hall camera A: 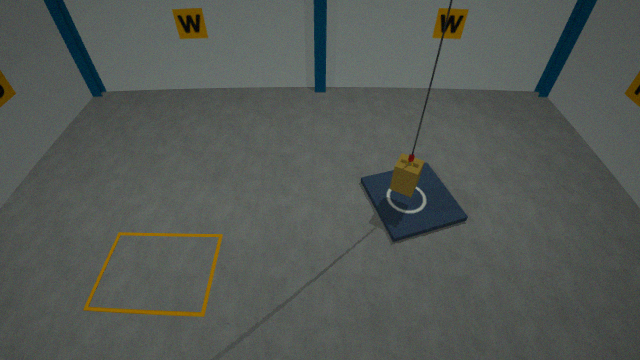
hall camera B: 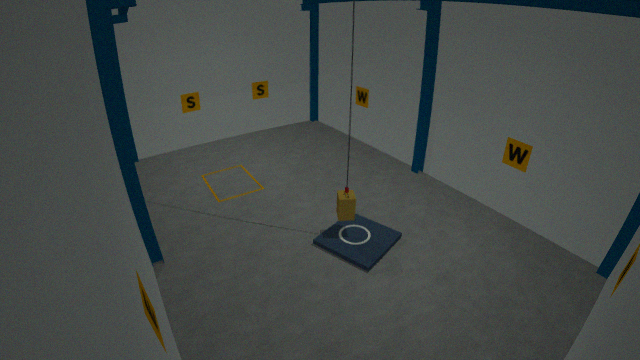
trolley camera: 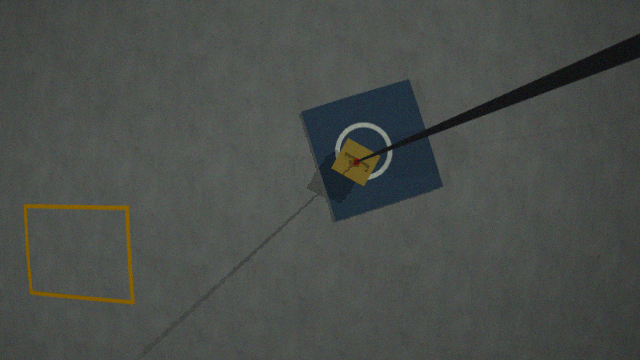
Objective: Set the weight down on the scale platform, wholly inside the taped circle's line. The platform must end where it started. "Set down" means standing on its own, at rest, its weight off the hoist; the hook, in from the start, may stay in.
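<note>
The yellow block-shaped weight [hall camera A: 406, 177] [hall camera B: 346, 206] [trolley camera: 361, 176] hangs upright on the chain, a little above the dark blue scale platform [hall camera A: 440, 210] [hall camera B: 370, 255] [trolley camera: 390, 100]. My hook, red at its top [hall camera A: 411, 158] [hall camera B: 346, 190] [trolley camera: 356, 162], is in the weight's top handle. In the trolley view the weight covers the lower left part of the white taped circle [hall camera A: 408, 212] [hall camera B: 354, 243] [trolley camera: 364, 124] and reaches past its line. The weight's shadow falls on the platform's left part and over its left edge. The hook's tip is too small to see clearly.
A yellow outlined rectangle [hall camera A: 170, 234] [hall camera B: 210, 188] [trolley camera: 75, 206] is marked on the floor, well left of the platform. Blue columns [hall camera A: 320, 50] [hall camera B: 427, 90] stand along the walls. The chain's thin shadow runs across the floor to the lower left in the trolley view.
</note>
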